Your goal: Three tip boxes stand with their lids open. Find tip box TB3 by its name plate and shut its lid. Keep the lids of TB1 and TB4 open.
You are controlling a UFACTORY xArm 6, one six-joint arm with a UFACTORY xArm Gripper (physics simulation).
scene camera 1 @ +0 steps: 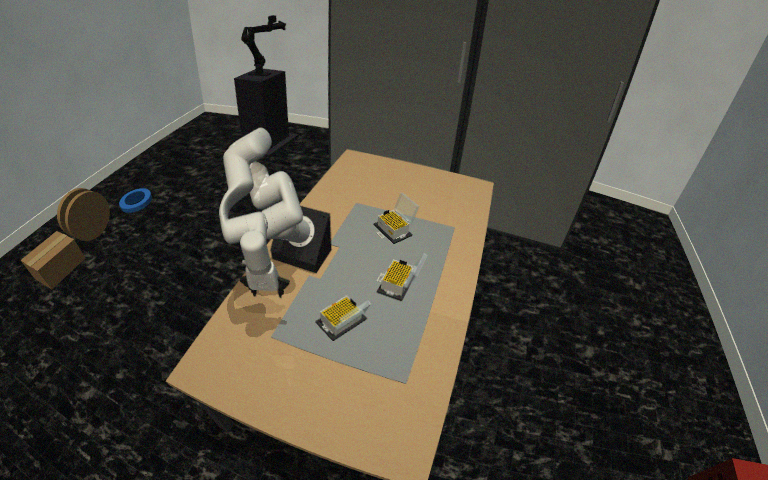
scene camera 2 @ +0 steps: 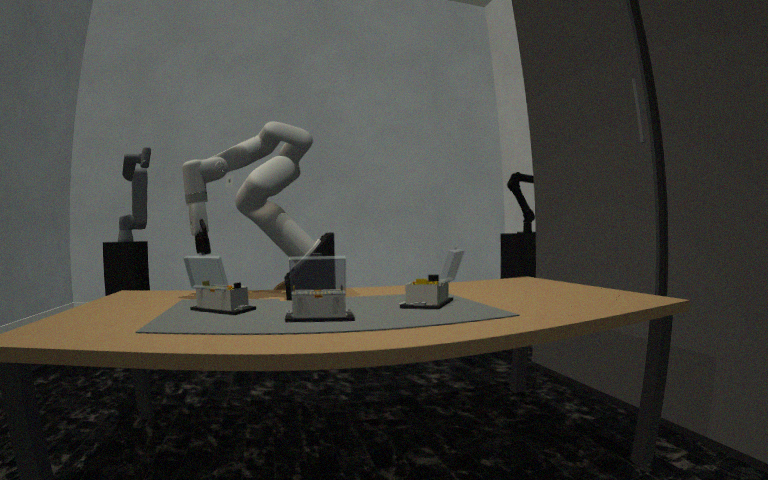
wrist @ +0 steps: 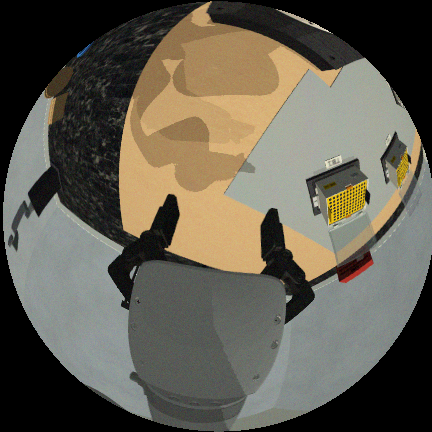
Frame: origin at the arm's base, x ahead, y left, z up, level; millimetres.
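Seen in the pictures: gripper, fingertip midpoint: [scene camera 1: 268,293] [scene camera 2: 203,253] [wrist: 221,209]; arm's base, origin of the base link: [scene camera 1: 300,231] [scene camera 2: 307,255].
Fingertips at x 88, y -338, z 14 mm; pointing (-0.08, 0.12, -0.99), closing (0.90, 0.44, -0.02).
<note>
Pixels of each thing's top centre, then the offset from my fingertips to it. "pt": a spot on its surface instead. Level surfaces: height alone.
- nearest box, middle of its top: [wrist: 352,208] [scene camera 2: 220,282] [scene camera 1: 340,308] dy +110, dx +222, dz -67 mm
- middle box, middle of its top: [scene camera 2: 317,289] [scene camera 1: 395,270] dy +373, dx +316, dz -76 mm
- far box, middle of its top: [scene camera 2: 423,279] [scene camera 1: 391,219] dy +651, dx +181, dz -76 mm
- white name plate, surface spot: [wrist: 333,161] pt dy +137, dx +161, dz -140 mm
- grey mat, its level: dz -142 mm
- wooden table, its level: dz -145 mm
Three grey tip boxes with yellow tip racks stand on the mat, clear lids raised. The nearest box [scene camera 1: 341,316] [scene camera 2: 222,298] [wrist: 345,202] has its lid [scene camera 1: 363,309] [scene camera 2: 206,271] [wrist: 352,240] open. The middle box [scene camera 1: 397,276] [scene camera 2: 318,305] [wrist: 397,162] has its lid [scene camera 1: 420,266] [scene camera 2: 317,270] upright. The far box [scene camera 1: 393,225] [scene camera 2: 426,294] has its lid [scene camera 1: 406,206] [scene camera 2: 454,264] open. A white name plate [wrist: 333,161] lies beside the nearest box; its text is too small to read surely. My gripper [scene camera 1: 267,294] [scene camera 2: 202,252] [wrist: 221,209] is open and empty, above the table, left of the nearest box in scene camera 1.
The grey mat [scene camera 1: 373,352] [scene camera 2: 169,322] [wrist: 280,165] lies on the wooden table [scene camera 1: 339,418] [scene camera 2: 50,333]. The black arm base [scene camera 1: 313,257] stands at the mat's notched edge. Tall dark cabinets [scene camera 1: 396,84] stand behind the table.
</note>
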